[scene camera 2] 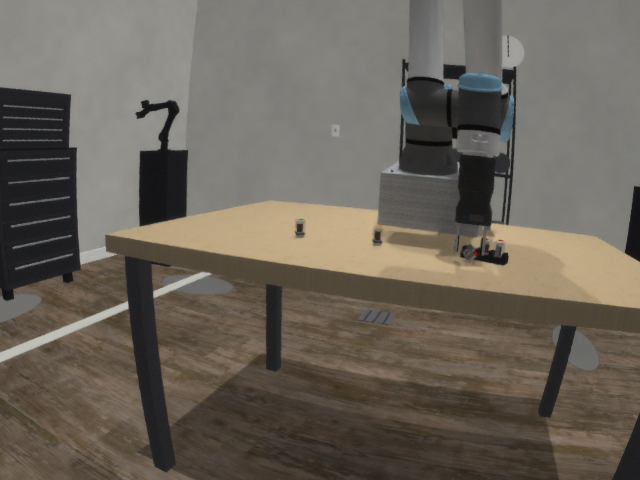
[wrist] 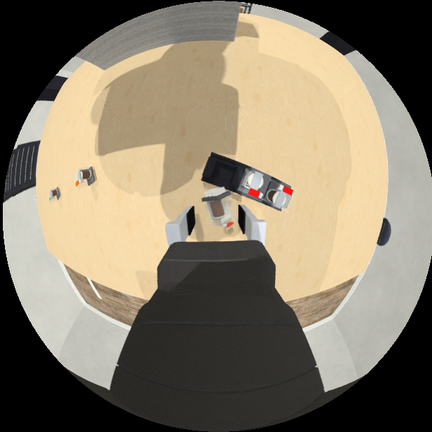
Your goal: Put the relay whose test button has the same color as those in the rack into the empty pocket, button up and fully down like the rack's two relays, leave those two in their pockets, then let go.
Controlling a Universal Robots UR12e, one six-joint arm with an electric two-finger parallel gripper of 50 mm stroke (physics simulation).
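Seen in the pictures: gripper, between the fingertips: (scene camera 2: 468, 253); arm's base, origin of its link: (scene camera 2: 428, 169).
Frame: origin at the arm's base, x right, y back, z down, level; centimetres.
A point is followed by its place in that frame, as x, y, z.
Observation:
The black rack (scene camera 2: 503, 259) @[-18.6, -48.1, 16.6] (wrist: 234, 165) holds two upright relays with red buttons, one (wrist: 254, 179) in the middle pocket and one (scene camera 2: 499, 249) @[-17.6, -47.2, 14.7] (wrist: 278, 197) in the end pocket. The pocket at the other end (wrist: 223, 171) is empty. A loose relay with a red button (scene camera 2: 468, 252) @[-10.5, -49.1, 15.7] (wrist: 217, 207) lies tipped on its side, with its dark base close to the rack beside the empty pocket and its button pointing away. Whether it touches the rack is unclear. My gripper (scene camera 2: 470, 252) @[-10.7, -47.9, 16.1] (wrist: 216, 214) is open, its fingers on either side of this relay, with gaps in the wrist view.
An orange-button relay (scene camera 2: 377, 236) @[10.0, -41.1, 15.7] (wrist: 86, 175) and a green-button relay (scene camera 2: 300, 227) @[28.4, -40.7, 15.4] (wrist: 54, 193) stand apart from the rack on the wooden table (scene camera 2: 330, 253) @[17.8, -53.3, 17.9] (wrist: 300, 120). The grey robot pedestal (scene camera 2: 418, 198) @[2.3, -11.5, 8.7] (wrist: 165, 27) rises at the table's back edge.

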